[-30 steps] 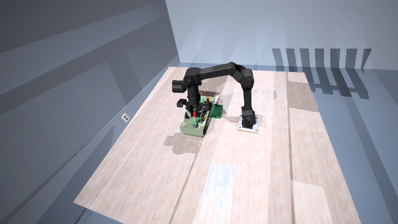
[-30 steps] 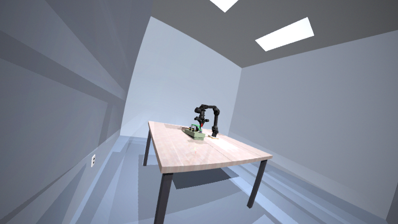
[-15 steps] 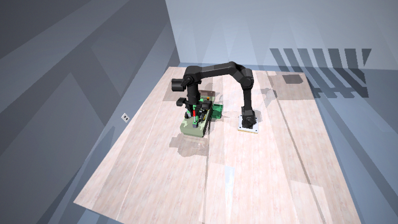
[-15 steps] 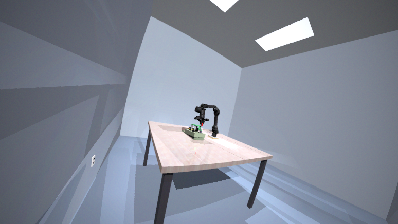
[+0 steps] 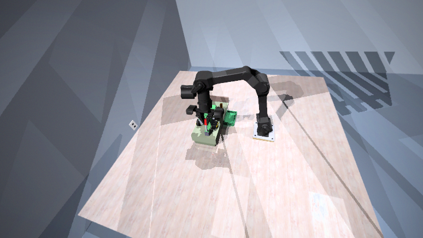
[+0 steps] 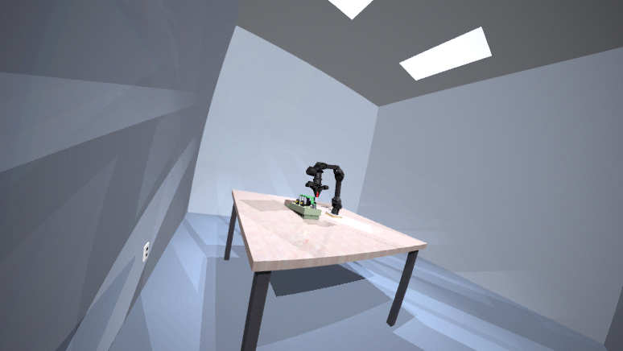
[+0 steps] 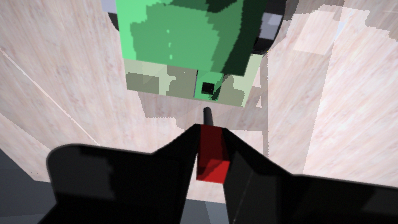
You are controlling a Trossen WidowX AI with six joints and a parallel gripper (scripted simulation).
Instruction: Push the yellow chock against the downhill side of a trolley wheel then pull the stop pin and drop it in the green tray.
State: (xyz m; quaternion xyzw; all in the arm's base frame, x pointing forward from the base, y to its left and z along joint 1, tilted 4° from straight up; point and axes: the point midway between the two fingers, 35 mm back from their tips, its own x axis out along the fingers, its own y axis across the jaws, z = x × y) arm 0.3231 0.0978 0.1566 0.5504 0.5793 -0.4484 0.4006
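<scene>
The green tray lies 100 mm behind my gripper tip, 200 mm to the right of it and 180 mm below it. Also, from my gripper tip: trolley 20 mm ahead, 100 mm to the right, 60 mm below; then grey-green ramp 20 mm ahead, 110 mm to the right, 120 mm below; then red-headed stop pin right at my gripper tip.
</scene>
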